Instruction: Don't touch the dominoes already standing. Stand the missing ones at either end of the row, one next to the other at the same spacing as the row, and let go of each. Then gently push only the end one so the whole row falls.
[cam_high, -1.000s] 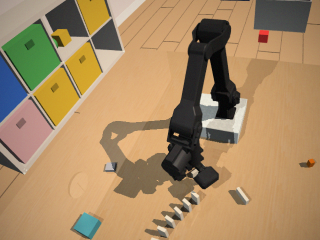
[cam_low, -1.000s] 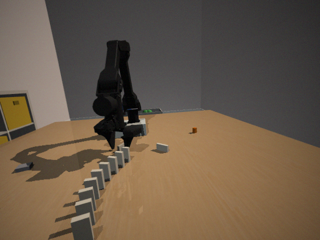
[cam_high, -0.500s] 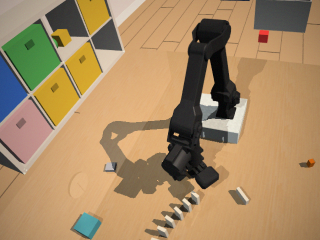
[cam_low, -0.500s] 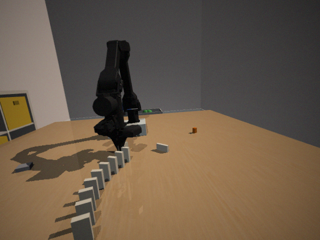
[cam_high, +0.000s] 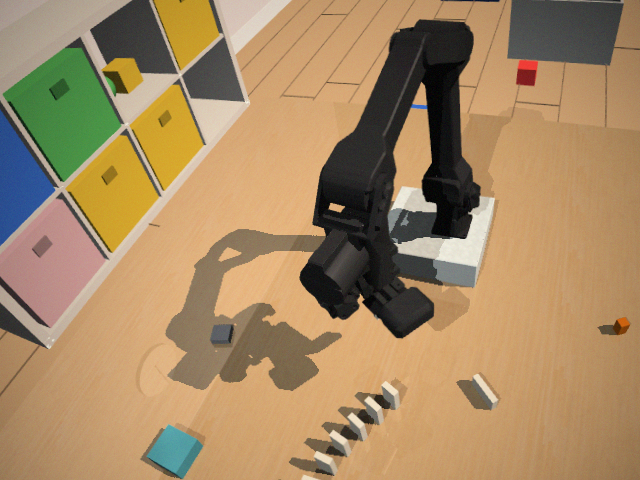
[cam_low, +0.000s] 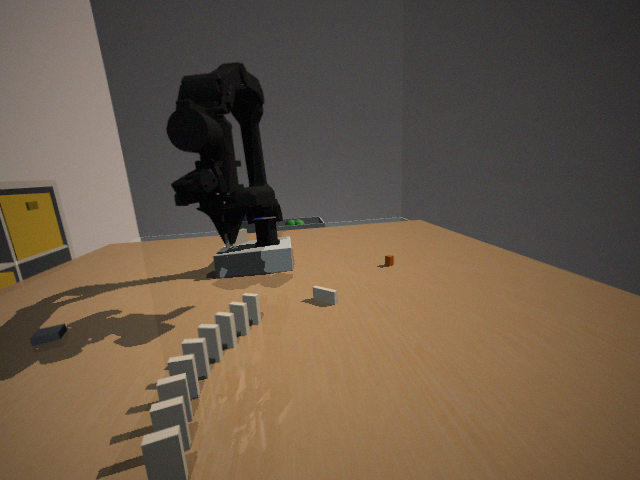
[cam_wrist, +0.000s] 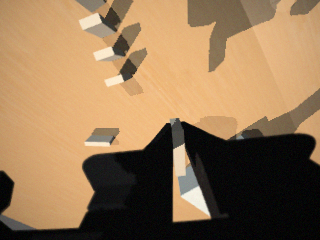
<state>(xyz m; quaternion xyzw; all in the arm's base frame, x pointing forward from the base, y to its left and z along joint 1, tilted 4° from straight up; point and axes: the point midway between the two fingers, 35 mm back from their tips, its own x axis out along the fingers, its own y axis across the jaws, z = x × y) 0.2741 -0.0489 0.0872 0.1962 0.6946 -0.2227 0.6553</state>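
Right now the flat grey block is 29 cm to the right of my gripper tip, 12 cm below it and 5 cm ahead of it. From my gripper tip the other things lie so: teal cube (27 cm ahead, 25 cm to the right, 11 cm below); then orange cube (36 cm to the left, 15 cm behind, 11 cm below).
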